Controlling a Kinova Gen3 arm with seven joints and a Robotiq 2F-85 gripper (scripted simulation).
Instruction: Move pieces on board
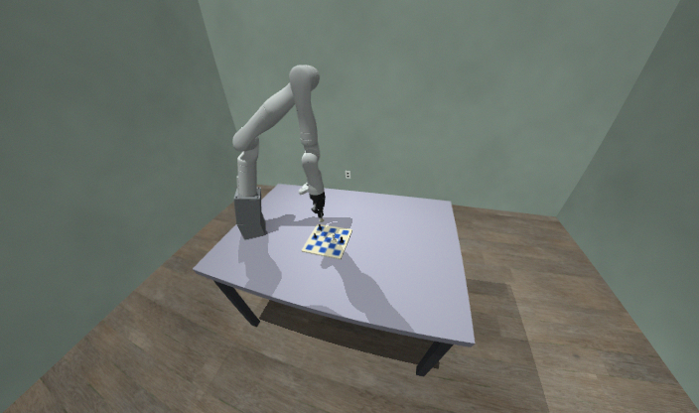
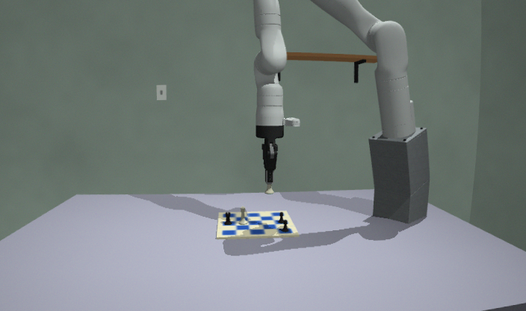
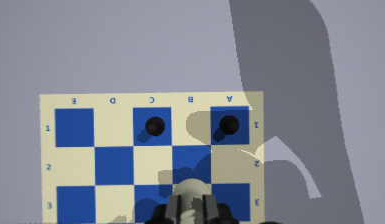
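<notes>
Right now my hand is 150 mm above the cream chessboard, 40 mm to the left of it and 40 mm short of it. Round my hand: white king (20 mm below); then black rook (130 mm below, 120 mm ahead, 40 mm to the right).
</notes>
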